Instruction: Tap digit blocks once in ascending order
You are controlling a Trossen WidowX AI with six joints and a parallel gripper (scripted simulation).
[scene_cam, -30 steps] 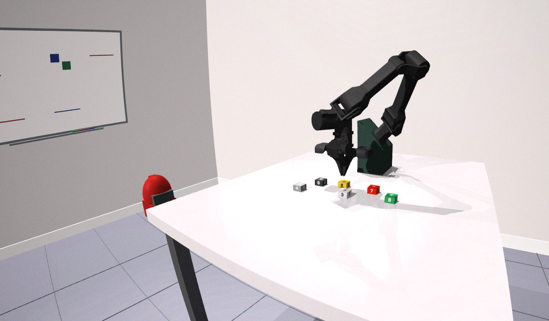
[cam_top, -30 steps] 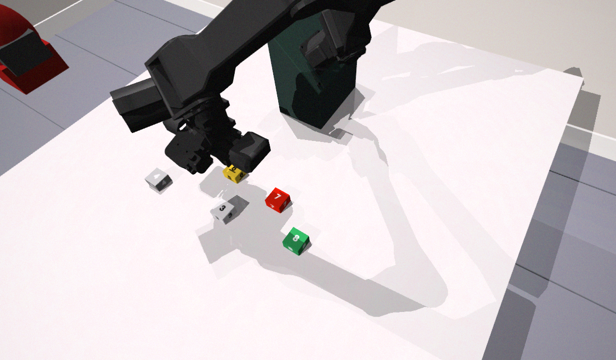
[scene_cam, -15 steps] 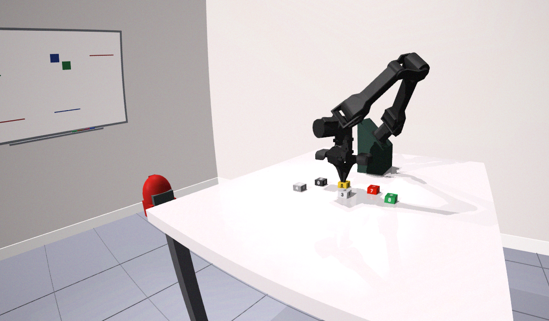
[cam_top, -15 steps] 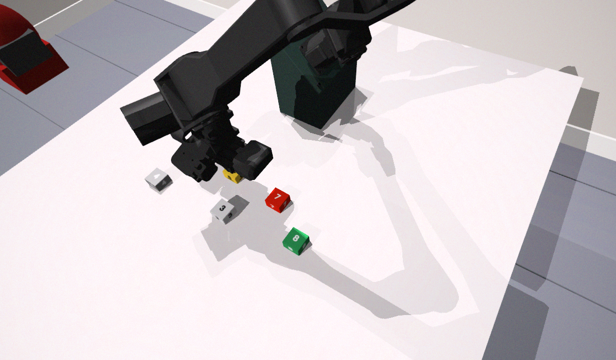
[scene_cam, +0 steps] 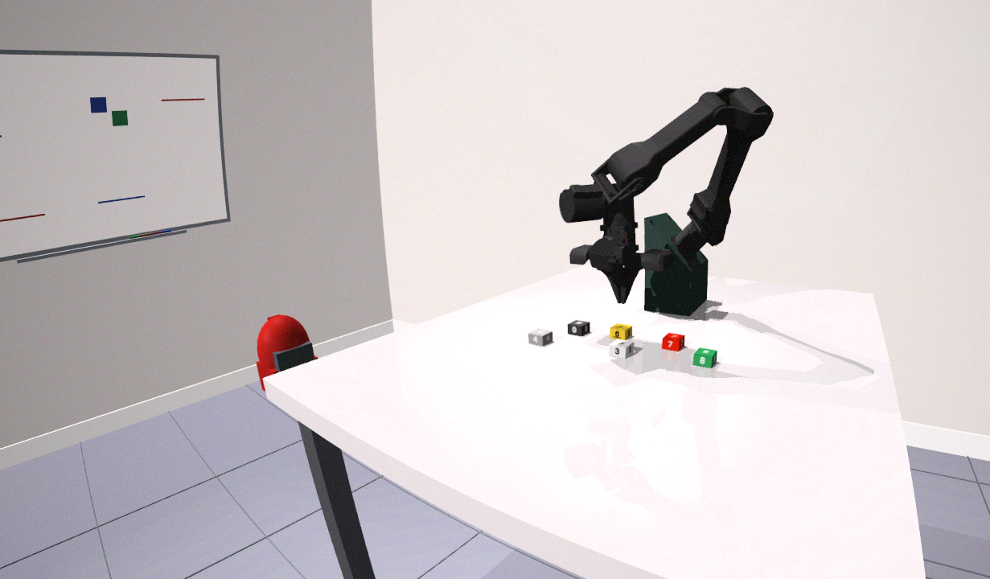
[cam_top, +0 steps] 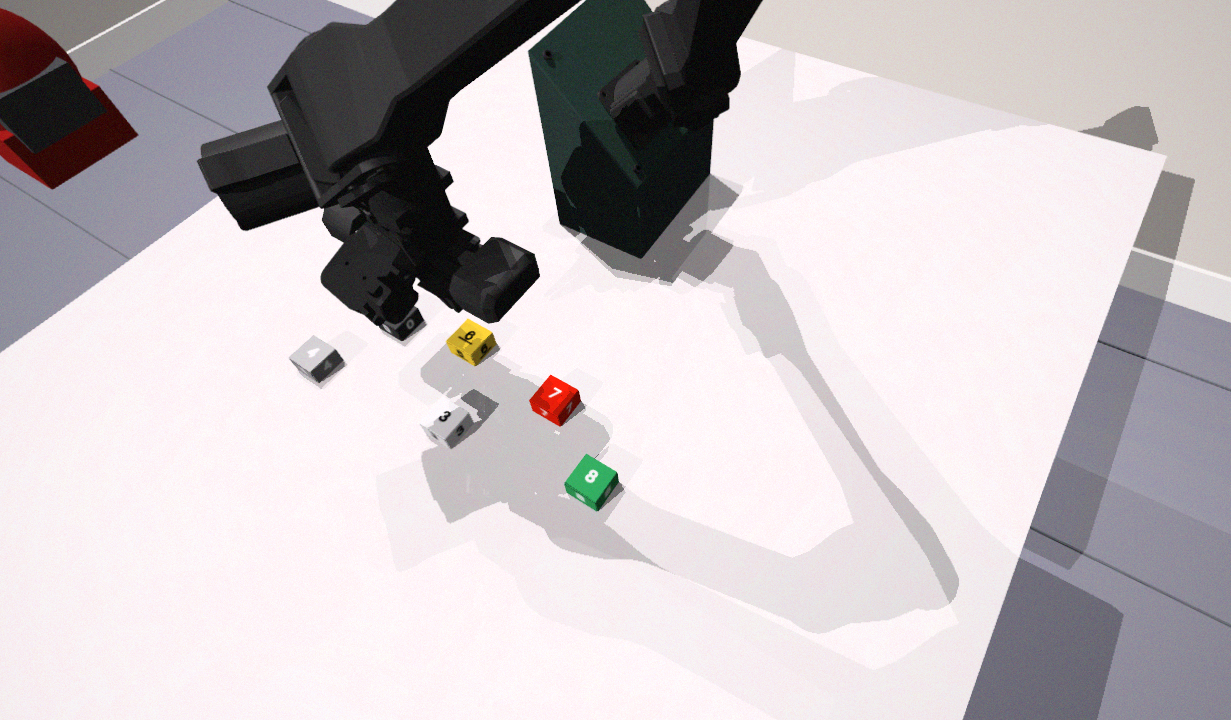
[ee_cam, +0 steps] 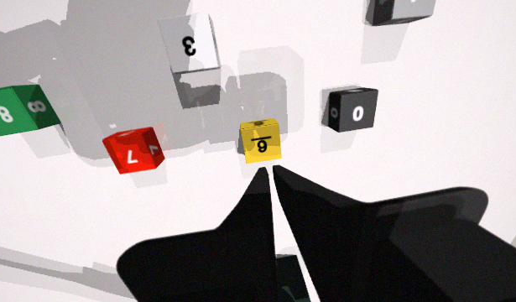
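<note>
Right now the yellow 6 block is 50 mm below my gripper tip. From my gripper tip the other things lie so: white 3 block (80 mm ahead, 50 mm below, 40 mm to the left); then red 7 block (110 mm to the left, 50 mm below, 10 mm ahead); then black 0 block (80 mm to the right, 50 mm below, 20 mm ahead).
</note>
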